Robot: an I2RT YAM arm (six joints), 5 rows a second.
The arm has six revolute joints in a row. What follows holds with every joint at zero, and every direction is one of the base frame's.
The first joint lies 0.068 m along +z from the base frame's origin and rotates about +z.
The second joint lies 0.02 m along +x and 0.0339 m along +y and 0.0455 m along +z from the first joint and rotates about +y.
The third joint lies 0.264 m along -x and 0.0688 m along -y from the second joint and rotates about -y.
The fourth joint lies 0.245 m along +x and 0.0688 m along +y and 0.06 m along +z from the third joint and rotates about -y.
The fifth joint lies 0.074 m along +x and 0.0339 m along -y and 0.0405 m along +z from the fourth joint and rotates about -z.
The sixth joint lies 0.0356 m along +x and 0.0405 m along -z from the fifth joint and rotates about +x.
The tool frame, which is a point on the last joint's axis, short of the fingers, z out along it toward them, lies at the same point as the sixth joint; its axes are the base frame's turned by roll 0, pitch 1.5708 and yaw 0 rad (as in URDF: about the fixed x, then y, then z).
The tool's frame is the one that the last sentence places.
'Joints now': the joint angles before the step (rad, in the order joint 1, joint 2, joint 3, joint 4, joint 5, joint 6). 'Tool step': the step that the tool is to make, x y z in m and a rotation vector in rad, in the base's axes. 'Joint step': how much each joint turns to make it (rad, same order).
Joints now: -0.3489 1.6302 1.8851 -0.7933 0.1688 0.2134
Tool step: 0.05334 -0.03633 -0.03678 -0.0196 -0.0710 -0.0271
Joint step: -0.0396 0.1633 0.0000 0.2366 -0.0145 0.0004
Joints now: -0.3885 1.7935 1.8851 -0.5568 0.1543 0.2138
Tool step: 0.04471 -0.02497 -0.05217 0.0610 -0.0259 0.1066
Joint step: -0.0245 0.1610 -0.0001 0.1611 -0.1469 0.0005
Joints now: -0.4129 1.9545 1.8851 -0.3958 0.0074 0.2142
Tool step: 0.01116 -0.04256 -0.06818 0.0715 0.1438 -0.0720
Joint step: -0.0699 0.1438 -0.0016 -0.0152 0.0008 0.0030
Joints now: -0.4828 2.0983 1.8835 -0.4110 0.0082 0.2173
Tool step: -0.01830 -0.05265 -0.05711 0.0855 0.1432 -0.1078
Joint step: -0.1094 0.1087 -0.0004 -0.0576 -0.0011 -0.0008
